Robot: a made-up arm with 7 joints. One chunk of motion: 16 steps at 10 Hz.
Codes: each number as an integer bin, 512 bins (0 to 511) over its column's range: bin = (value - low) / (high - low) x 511, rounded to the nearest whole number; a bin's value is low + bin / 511 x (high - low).
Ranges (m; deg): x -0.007..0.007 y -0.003..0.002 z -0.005..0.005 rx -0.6..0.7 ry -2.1..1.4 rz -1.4..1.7
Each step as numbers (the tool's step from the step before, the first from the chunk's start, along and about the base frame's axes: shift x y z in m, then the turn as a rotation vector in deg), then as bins.
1 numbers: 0.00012 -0.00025 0.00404 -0.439 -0.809 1.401
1 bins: 260 281 462 63 188 462
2 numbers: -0.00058 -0.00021 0.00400 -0.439 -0.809 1.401
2 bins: 234 285 460 63 188 462
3 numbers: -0.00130 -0.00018 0.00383 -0.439 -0.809 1.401
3 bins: 208 288 451 63 188 462
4 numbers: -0.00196 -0.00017 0.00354 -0.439 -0.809 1.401
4 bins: 184 289 436 63 188 462
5 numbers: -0.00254 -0.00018 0.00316 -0.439 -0.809 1.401
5 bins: 163 288 417 63 188 462
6 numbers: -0.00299 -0.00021 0.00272 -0.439 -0.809 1.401
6 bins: 146 285 394 63 188 462
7 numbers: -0.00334 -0.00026 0.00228 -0.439 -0.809 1.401
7 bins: 134 280 372 63 188 462
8 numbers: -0.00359 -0.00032 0.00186 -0.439 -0.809 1.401
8 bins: 124 274 351 63 188 462
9 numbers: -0.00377 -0.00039 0.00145 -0.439 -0.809 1.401
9 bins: 118 267 330 63 188 462
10 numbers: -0.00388 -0.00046 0.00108 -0.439 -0.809 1.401
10 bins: 114 260 311 63 188 462
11 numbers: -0.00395 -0.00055 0.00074 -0.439 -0.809 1.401
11 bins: 111 250 293 63 188 462
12 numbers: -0.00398 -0.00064 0.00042 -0.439 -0.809 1.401
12 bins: 110 241 277 63 188 462
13 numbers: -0.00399 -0.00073 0.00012 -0.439 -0.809 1.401
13 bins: 110 232 262 63 188 462
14 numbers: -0.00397 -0.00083 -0.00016 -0.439 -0.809 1.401
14 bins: 111 222 247 63 188 462
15 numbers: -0.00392 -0.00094 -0.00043 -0.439 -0.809 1.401
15 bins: 112 211 234 63 188 462
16 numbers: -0.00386 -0.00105 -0.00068 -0.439 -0.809 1.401
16 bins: 115 199 221 63 188 462
